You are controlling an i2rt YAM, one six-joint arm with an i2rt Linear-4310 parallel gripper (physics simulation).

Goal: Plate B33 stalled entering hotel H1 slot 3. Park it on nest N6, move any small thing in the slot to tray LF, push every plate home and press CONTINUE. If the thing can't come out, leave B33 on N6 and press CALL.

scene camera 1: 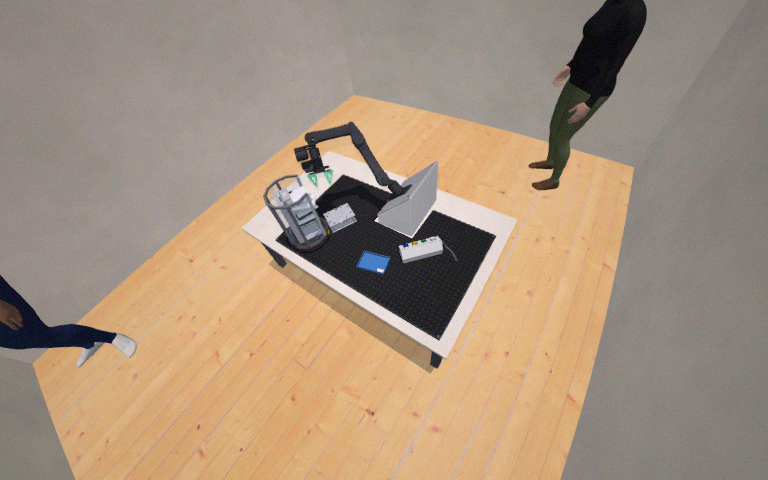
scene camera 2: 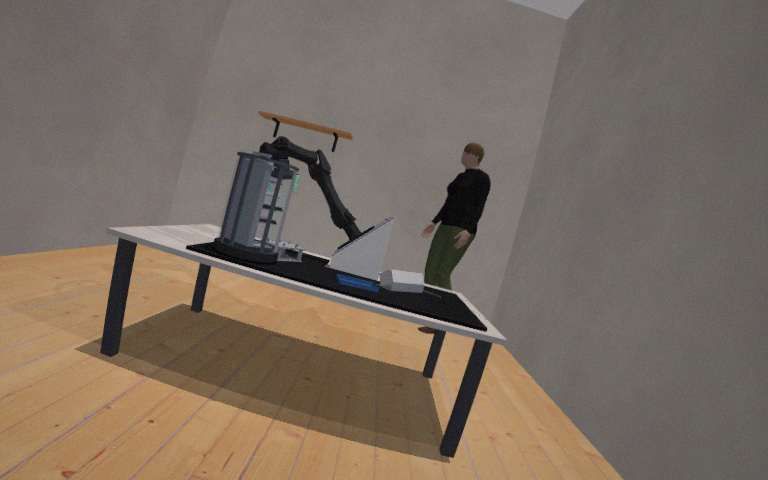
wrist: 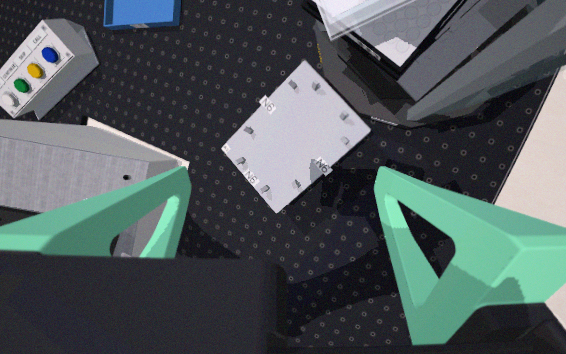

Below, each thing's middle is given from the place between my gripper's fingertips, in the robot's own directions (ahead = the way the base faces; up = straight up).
The clear well plate (wrist: 337, 26) lies 150 mm ahead of my hand, 10 mm to the right of it and 10 mm below it. Round my hand: blue tray (wrist: 108, 24) (420 mm to the left, 260 mm below, 130 mm ahead); then round plate rack (scene camera 2: 260, 190) (190 mm ahead, 70 mm below, 30 mm to the right).
